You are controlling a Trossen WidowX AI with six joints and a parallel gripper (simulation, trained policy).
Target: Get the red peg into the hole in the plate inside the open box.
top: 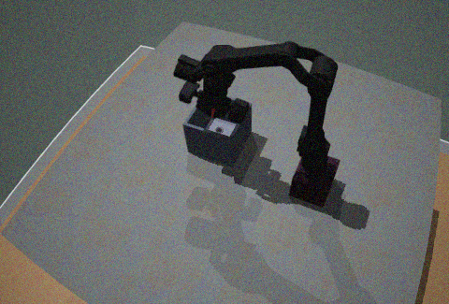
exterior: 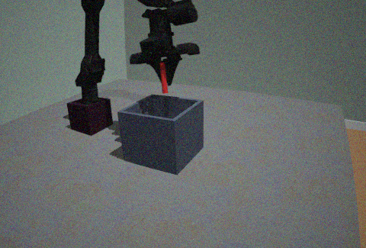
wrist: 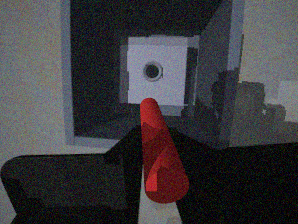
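Right now the plate is 2 cm ahead of my gripper tip, 4 cm to the right of it and 13 cm below it. Also, from my gripper tip: red peg: 1 cm to the right, 2 cm above.
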